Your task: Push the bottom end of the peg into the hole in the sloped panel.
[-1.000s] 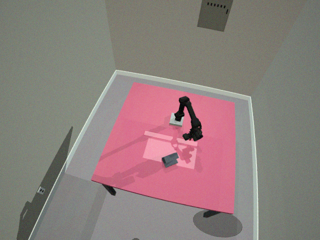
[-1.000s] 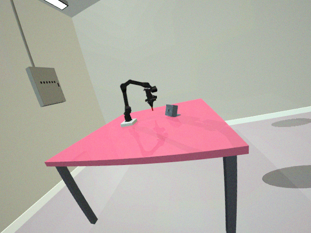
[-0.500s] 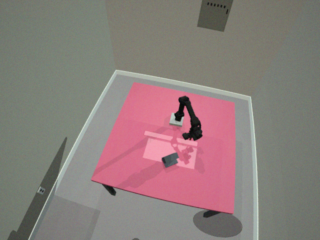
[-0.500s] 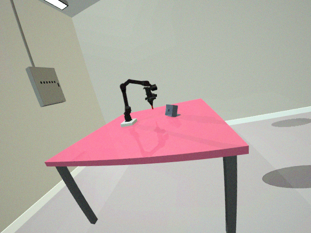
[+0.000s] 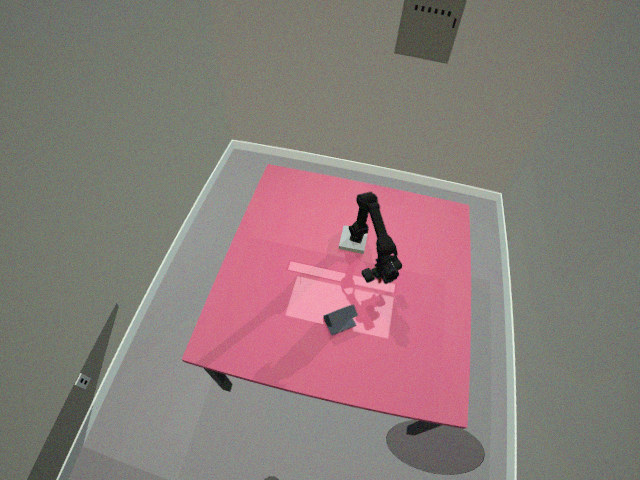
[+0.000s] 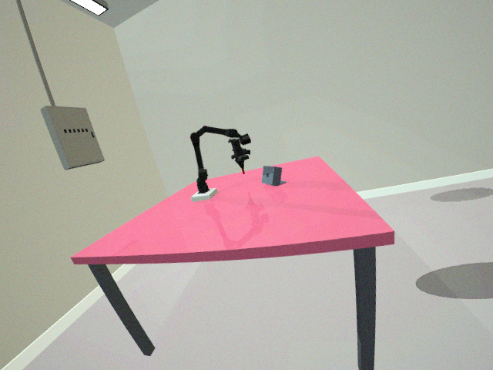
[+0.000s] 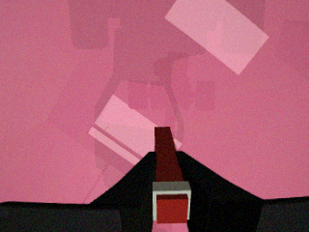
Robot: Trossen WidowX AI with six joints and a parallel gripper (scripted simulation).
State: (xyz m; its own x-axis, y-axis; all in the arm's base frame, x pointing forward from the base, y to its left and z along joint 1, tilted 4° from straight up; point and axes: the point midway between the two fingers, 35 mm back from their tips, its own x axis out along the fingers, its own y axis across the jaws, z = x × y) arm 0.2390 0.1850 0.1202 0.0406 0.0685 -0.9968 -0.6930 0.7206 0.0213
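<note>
Right now my gripper tip is 23 cm short of the sloped panel, 12 cm to the left of it and 6 cm above it. From my gripper tip the other things lie so: peg 2 cm above.
</note>
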